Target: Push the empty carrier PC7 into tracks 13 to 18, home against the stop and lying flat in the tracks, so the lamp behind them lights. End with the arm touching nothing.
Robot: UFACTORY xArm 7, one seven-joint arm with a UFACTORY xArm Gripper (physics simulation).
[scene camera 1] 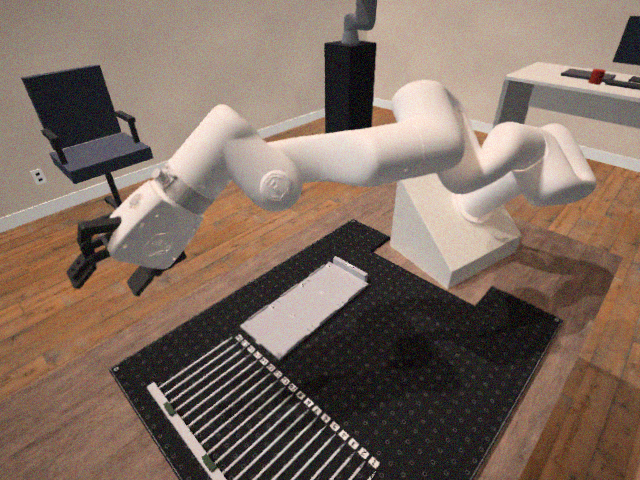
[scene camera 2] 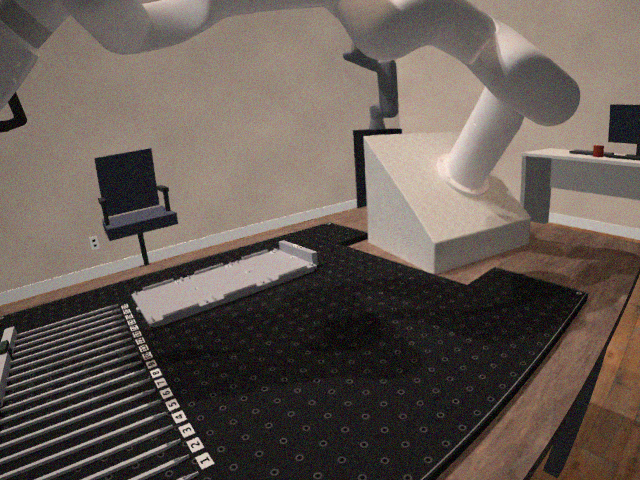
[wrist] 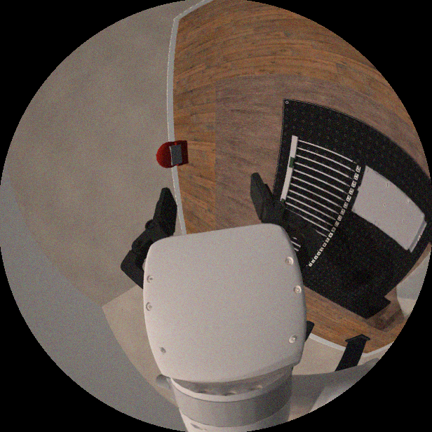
The pictures show: my gripper and a carrier PC7.
My gripper is seen too in the wrist view.
